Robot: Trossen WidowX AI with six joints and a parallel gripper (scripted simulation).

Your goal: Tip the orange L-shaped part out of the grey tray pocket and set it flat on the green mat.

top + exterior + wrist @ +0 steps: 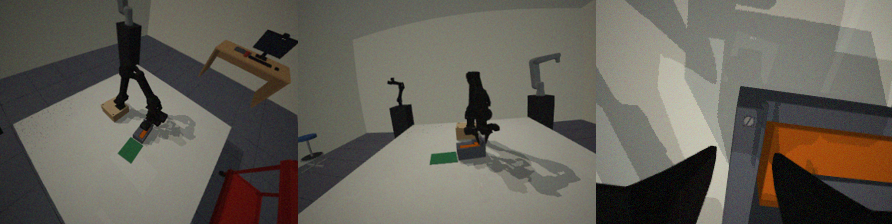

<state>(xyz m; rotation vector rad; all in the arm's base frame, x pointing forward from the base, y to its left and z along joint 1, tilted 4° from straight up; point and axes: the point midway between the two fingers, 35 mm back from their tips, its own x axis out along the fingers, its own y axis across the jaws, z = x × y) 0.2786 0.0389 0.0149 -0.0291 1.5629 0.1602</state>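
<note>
The orange L-shaped part lies 60 mm to the right of my gripper tip and 10 mm below it. The rest, counted from my gripper tip: tray (80 mm below, 70 mm to the right); green mat (220 mm to the right, 80 mm below, 20 mm ahead).
</note>
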